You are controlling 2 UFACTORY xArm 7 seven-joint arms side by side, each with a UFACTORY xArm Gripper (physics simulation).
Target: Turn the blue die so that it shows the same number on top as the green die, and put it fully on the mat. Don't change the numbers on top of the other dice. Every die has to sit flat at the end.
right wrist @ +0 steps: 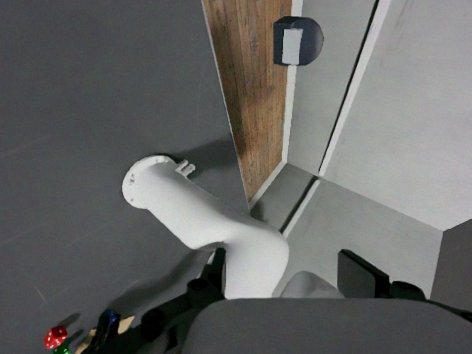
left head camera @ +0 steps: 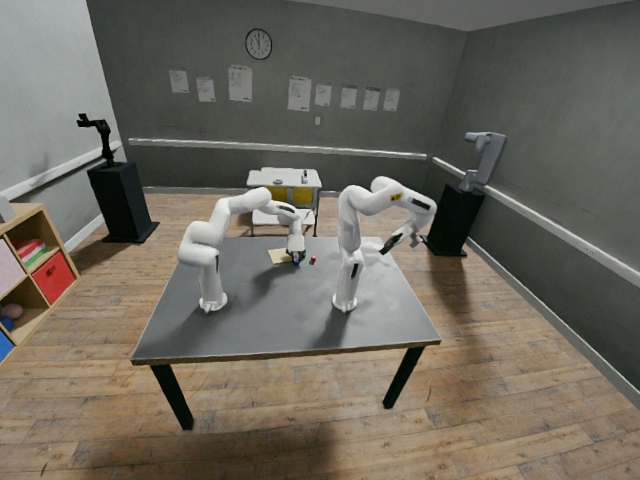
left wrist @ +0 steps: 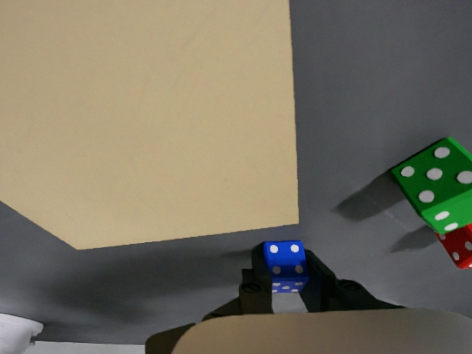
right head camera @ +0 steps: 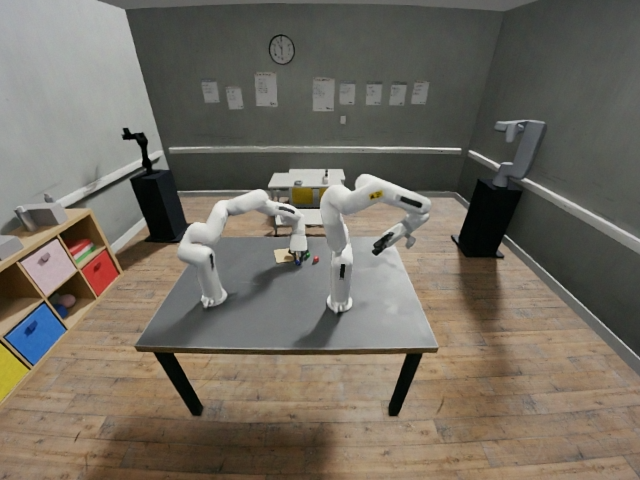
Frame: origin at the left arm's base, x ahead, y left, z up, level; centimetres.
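Seen in the pictures: left gripper, between the fingertips: point(right wrist: 110, 314) point(left head camera: 296, 263) point(left wrist: 279, 271) point(right head camera: 298, 263); right gripper, between the fingertips: point(right wrist: 281, 267) point(left head camera: 383, 250) point(right head camera: 373, 250); left arm's base, origin of its link: point(left head camera: 213, 301) point(left wrist: 2, 319) point(right head camera: 214, 297); right arm's base, origin of its link: point(right wrist: 152, 181) point(left head camera: 344, 301) point(right head camera: 339, 302).
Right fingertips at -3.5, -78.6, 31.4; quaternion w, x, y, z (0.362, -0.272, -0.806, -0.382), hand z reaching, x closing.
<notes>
Offsets run from my right fingertips to a thing's top centre, as dx, dy, dz. Level surfaces: height alone.
The blue die @(+31.5, +36.2, -28.9) point(left head camera: 296, 262) point(right head camera: 298, 262) point(left wrist: 285, 256) point(right wrist: 111, 315) is between the fingers of my left gripper point(left head camera: 296, 258) point(right head camera: 297, 259) point(left wrist: 279, 271), which is shut on it just off the mat's edge. Its upper face shows four pips and the side face below shows five. I cannot tell whether it touches the table. The tan mat @(+40.6, +44.3, -31.0) point(left head camera: 277, 254) point(right head camera: 282, 255) point(left wrist: 150, 125) lies beside it. The green die @(+39.2, +30.9, -28.9) point(left head camera: 304, 255) point(right head camera: 307, 255) point(left wrist: 434, 174) shows five on top. My right gripper point(left head camera: 384, 251) point(right head camera: 377, 251) point(right wrist: 281, 267) is open and empty, high above the table's right side.
The red die @(+34.8, +25.4, -28.9) point(left head camera: 313, 259) point(right head camera: 315, 259) point(left wrist: 457, 247) point(right wrist: 55, 337) is close to the green die, partly cut off in the left wrist view. The grey table @(dz -31.5) point(left head camera: 279, 330) point(right head camera: 279, 330) carries both arm bases. A white trolley stands beyond its far edge.
</notes>
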